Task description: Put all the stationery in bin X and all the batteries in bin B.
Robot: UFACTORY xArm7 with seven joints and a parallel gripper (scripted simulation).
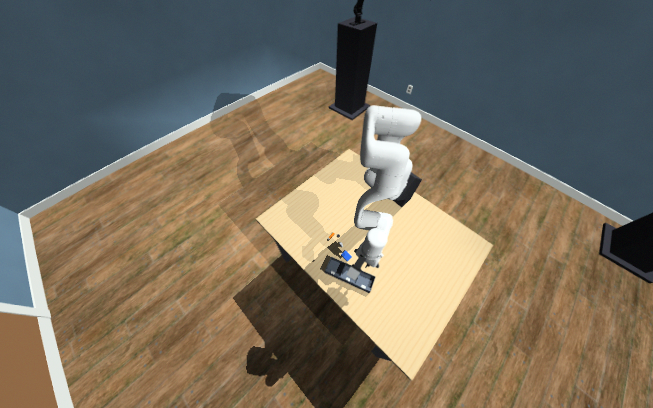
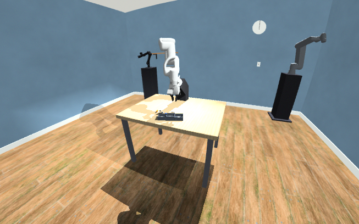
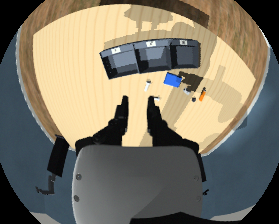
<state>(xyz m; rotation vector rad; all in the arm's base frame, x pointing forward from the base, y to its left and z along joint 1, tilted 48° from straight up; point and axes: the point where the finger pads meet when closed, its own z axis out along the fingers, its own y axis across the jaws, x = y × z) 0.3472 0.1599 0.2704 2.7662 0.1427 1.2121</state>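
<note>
My gripper is now 6 cm past the orange battery, 25 cm to the left of it and 19 cm above it. From my hand the other things lie so: dark double bin (4 cm ahead, 3 cm to the right, 18 cm below); then pencil sharpener (6 cm behind, 17 cm to the right, 19 cm below); then blue block (3 cm behind, 11 cm to the right, 19 cm below).
</note>
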